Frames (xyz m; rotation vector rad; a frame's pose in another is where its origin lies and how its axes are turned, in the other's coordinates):
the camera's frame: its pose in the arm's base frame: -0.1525 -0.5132 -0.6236 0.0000 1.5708 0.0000
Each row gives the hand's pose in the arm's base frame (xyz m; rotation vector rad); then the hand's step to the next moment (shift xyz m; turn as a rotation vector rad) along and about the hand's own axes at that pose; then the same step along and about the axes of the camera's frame.
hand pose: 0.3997 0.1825 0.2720 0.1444 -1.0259 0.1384
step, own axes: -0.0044 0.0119 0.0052 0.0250 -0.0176 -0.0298
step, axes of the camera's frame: 0.0005 0.0105 -0.0088 -0.0053 -0.0106 0.0410
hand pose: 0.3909 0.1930 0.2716 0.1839 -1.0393 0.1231
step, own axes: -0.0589 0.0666 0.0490 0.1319 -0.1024 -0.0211
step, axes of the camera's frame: 0.0206 0.0540 -0.0835 -0.0941 -0.0938 0.1033
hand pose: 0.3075 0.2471 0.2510 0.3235 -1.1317 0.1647
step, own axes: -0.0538 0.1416 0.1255 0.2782 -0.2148 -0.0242
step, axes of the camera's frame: -0.0236 0.0931 -0.1717 -0.2066 -0.2036 0.2000
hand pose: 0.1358 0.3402 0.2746 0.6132 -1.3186 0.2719
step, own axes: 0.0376 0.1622 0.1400 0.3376 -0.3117 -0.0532
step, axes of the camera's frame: -0.0959 0.0475 -0.1894 -0.2343 -0.2751 0.2887
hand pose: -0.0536 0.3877 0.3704 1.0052 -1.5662 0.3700
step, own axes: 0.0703 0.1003 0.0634 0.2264 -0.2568 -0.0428
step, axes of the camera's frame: -0.0764 -0.0148 -0.1139 -0.1452 -0.2071 0.2347
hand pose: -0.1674 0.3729 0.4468 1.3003 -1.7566 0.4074
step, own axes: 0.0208 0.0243 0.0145 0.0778 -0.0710 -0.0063
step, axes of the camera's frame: -0.0143 -0.0129 -0.0294 -0.0493 -0.0702 0.0615
